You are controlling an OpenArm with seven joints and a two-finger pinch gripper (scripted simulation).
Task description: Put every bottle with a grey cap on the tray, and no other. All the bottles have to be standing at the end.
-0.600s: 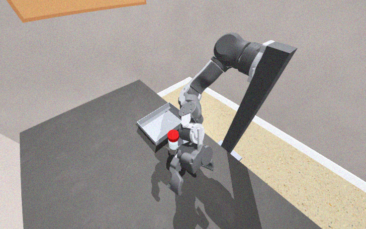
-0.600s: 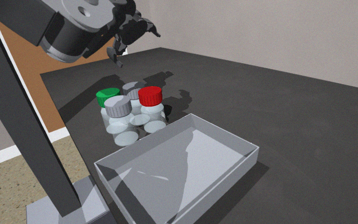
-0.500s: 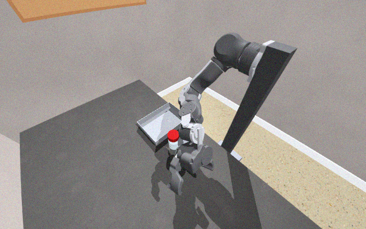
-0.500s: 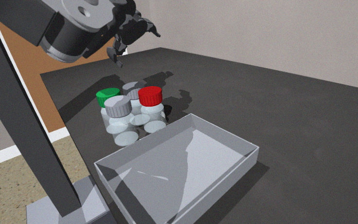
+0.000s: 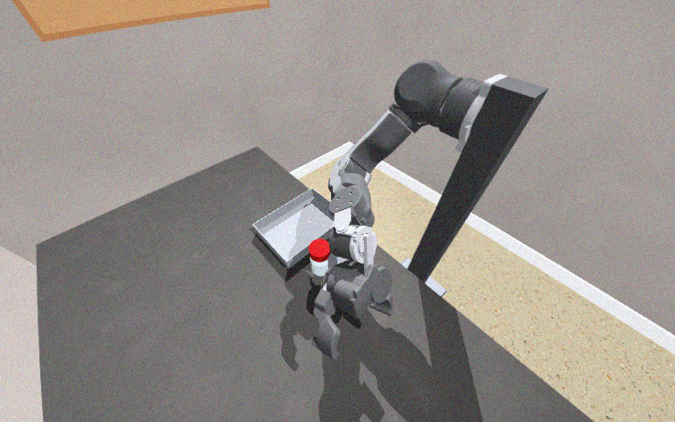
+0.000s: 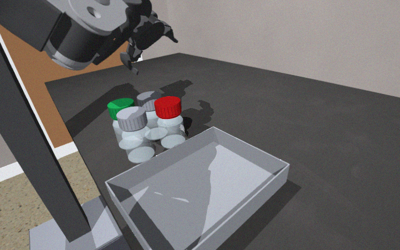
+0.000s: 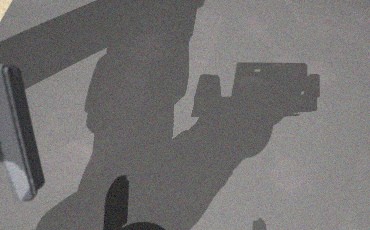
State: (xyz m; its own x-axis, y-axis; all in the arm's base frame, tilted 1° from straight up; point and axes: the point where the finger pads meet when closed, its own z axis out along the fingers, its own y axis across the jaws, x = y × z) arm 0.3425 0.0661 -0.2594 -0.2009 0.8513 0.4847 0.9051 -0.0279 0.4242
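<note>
The red-capped bottle is 80 mm behind my hand, 210 mm to the right of it and 110 mm below it. Also, from my hand: grey tray: 120 mm behind, 360 mm to the right, 140 mm below; green-capped bottle: 150 mm behind, 140 mm to the right, 110 mm below.
</note>
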